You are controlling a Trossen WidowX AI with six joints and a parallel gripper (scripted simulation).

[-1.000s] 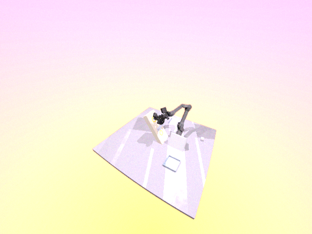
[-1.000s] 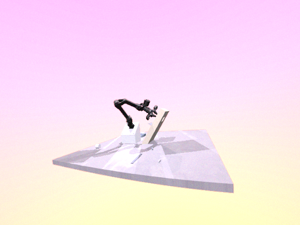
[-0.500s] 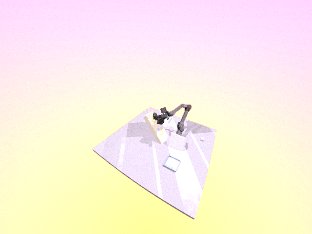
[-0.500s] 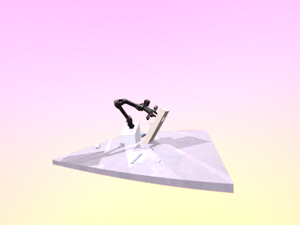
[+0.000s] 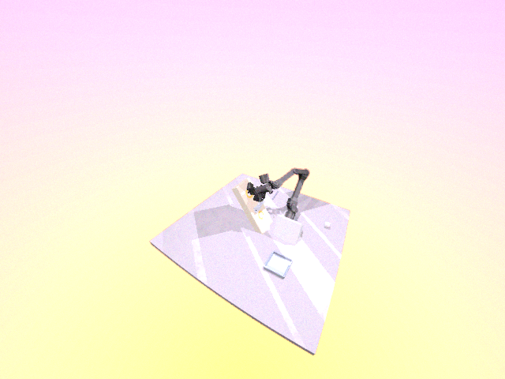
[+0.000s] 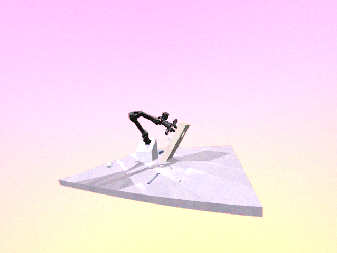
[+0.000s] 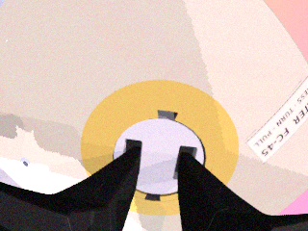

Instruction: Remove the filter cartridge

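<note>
Now: the round filter cartridge 1 cm below my gripper tip and 1 cm ahead of it. Round my gripper tip: tray 44 cm behind, 26 cm to the left, 26 cm below.
</note>
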